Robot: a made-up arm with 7 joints. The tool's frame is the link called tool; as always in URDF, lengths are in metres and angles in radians. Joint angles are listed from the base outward.
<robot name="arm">
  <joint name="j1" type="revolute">
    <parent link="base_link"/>
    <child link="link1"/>
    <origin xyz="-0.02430 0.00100 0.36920"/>
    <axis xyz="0 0 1"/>
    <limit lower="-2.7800" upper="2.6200"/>
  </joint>
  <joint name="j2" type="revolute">
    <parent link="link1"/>
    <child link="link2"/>
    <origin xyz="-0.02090 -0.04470 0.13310" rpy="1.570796 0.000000 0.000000"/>
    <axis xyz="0 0 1"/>
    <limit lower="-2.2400" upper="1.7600"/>
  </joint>
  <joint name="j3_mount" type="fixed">
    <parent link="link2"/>
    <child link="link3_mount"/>
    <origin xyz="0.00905 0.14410 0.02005"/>
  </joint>
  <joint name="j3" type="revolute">
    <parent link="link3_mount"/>
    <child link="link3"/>
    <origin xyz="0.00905 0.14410 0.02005" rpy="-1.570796 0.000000 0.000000"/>
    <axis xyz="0 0 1"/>
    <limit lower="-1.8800" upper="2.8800"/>
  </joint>
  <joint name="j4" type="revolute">
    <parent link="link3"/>
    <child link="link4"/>
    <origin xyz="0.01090 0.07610 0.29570" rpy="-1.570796 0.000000 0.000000"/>
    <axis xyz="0 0 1"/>
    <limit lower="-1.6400" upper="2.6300"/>
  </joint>
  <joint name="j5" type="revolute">
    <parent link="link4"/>
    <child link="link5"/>
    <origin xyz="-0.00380 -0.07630 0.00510" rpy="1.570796 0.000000 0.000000"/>
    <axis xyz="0 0 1"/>
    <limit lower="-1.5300" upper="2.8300"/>
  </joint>
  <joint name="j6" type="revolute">
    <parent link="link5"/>
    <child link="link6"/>
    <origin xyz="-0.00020 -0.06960 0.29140" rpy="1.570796 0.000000 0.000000"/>
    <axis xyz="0 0 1"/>
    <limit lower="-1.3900" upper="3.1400"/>
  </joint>
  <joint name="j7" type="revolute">
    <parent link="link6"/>
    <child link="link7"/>
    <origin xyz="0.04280 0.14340 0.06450" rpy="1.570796 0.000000 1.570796"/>
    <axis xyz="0 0 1"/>
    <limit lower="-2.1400" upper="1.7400"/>
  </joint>
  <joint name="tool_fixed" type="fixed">
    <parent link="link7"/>
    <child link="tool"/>
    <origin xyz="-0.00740 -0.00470 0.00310" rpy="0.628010 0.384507 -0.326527"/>
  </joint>
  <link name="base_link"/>
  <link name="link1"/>
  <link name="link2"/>
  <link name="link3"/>
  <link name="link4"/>
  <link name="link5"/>
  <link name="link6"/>
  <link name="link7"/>
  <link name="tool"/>
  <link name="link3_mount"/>
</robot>
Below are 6 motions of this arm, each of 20 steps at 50 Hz.
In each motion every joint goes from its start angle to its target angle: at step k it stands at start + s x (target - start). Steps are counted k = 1, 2, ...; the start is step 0. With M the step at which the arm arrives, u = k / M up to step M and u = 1 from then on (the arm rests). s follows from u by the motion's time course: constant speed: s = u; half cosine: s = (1 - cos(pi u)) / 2; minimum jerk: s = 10 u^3 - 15 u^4 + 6 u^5.
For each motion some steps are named. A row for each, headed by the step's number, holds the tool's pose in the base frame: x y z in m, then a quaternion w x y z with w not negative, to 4 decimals.
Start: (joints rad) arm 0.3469 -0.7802 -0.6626 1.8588 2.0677 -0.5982 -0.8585
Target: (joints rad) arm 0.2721 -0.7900 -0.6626 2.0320 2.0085 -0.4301 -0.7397
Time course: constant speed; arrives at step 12
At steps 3, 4, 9, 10, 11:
3: 0.5898 0.0474 0.4138 0.8930 -0.2933 0.0182 -0.3410
4: 0.5831 0.0413 0.4097 0.8889 -0.3017 0.0324 -0.3433
9: 0.5474 0.0130 0.3911 0.8652 -0.3406 0.1043 -0.3529
10: 0.5399 0.0078 0.3878 0.8598 -0.3478 0.1188 -0.3544
11: 0.5322 0.0027 0.3847 0.8542 -0.3548 0.1334 -0.3558

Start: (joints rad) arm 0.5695 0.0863 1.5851 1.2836 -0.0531 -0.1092 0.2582
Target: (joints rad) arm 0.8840 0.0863 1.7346 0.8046 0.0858 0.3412 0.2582
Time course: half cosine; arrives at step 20
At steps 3, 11, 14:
3: -0.2766 0.3353 1.1976 0.3476 -0.3061 -0.8822 0.0845
11: -0.3337 0.2220 1.3372 0.5273 -0.0890 -0.8432 0.0546
14: -0.3338 0.1668 1.3896 0.5963 -0.0026 -0.8009 0.0541

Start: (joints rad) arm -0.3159 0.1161 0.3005 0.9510 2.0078 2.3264 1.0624
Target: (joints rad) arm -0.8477 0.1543 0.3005 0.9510 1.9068 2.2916 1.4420
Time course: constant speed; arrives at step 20
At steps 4, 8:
4: 0.2180 -0.0792 1.1656 0.5047 0.4707 0.5524 -0.4675
8: 0.2024 -0.1059 1.1690 0.4944 0.5152 0.5200 -0.4687

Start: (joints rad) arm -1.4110 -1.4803 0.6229 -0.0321 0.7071 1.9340 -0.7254
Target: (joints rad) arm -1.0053 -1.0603 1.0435 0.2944 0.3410 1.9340 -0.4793
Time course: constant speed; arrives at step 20
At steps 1, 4, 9, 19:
1: -0.0446 -0.9449 0.5396 0.5082 0.3678 -0.2263 0.7452
4: 0.0218 -0.9414 0.5891 0.4703 0.3546 -0.2080 0.7809
9: 0.1322 -0.9186 0.6745 0.3993 0.3309 -0.1733 0.8373
19: 0.3331 -0.8069 0.8549 0.2316 0.2738 -0.0875 0.9294

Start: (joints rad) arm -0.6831 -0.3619 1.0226 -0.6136 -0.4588 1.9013 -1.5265
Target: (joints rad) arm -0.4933 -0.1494 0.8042 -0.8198 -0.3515 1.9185 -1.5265
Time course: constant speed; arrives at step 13
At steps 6, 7, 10, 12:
6: -0.2667 -0.2900 1.2679 0.8617 0.0989 -0.0991 0.4878
7: -0.2770 -0.2820 1.2630 0.8603 0.0866 -0.1091 0.4904
10: -0.3081 -0.2600 1.2458 0.8545 0.0498 -0.1399 0.4978
12: -0.3288 -0.2471 1.2323 0.8492 0.0254 -0.1611 0.5022

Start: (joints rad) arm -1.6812 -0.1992 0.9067 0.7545 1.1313 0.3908 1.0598
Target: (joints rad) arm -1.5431 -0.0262 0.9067 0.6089 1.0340 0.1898 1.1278
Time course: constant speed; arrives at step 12
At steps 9, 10, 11, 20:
9: 0.2302 -0.2930 1.4147 0.5886 -0.3749 0.2694 -0.6636
10: 0.2314 -0.2738 1.4236 0.5873 -0.3869 0.2613 -0.6612
11: 0.2321 -0.2545 1.4320 0.5857 -0.3987 0.2532 -0.6587
20: 0.2324 -0.2350 1.4401 0.5839 -0.4103 0.2451 -0.6563

